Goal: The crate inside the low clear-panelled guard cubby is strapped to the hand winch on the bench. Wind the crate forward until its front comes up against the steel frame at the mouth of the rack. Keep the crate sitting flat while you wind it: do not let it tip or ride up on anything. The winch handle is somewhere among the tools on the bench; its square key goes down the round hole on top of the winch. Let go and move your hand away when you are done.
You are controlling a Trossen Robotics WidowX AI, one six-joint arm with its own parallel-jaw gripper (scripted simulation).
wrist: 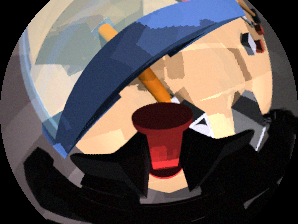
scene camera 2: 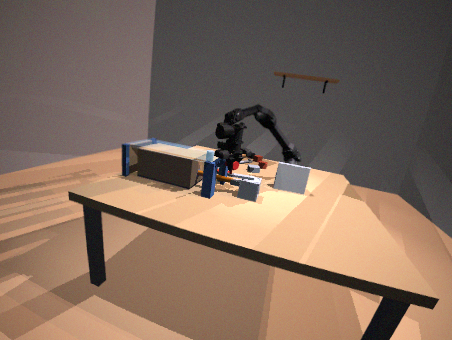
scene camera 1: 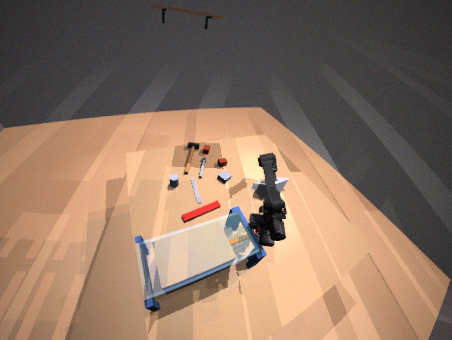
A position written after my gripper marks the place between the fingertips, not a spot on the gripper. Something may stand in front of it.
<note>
In view: my gripper (wrist: pixel 159 123), a red grip (wrist: pixel 164 124) and a clear-panelled cubby (scene camera 1: pixel 170 264).
The clear-panelled cubby shows as well in scene camera 2 (scene camera 2: pixel 180 166).
</note>
